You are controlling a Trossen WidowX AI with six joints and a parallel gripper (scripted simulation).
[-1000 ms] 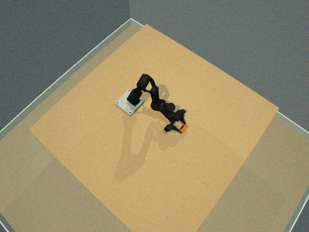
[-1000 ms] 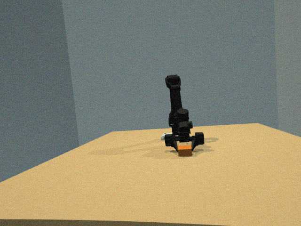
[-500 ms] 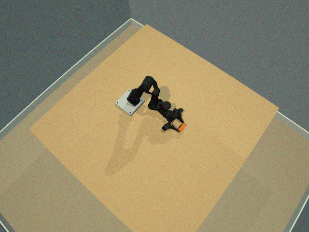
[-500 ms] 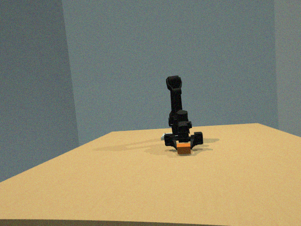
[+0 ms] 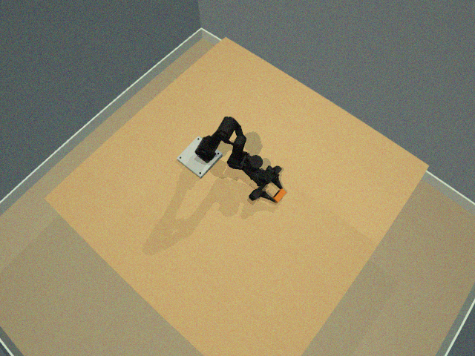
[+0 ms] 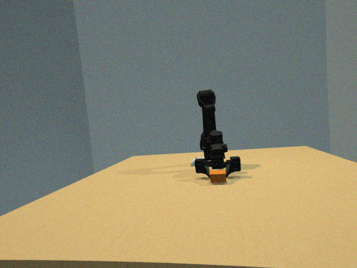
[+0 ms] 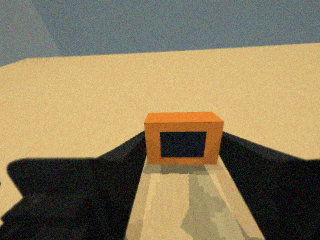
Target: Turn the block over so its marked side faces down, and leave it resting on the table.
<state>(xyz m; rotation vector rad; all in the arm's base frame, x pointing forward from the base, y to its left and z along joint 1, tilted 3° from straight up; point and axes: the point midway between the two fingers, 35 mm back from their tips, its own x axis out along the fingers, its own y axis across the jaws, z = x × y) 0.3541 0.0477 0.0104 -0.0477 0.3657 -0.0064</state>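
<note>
My gripper tip is 10 mm past the orange block.
</note>
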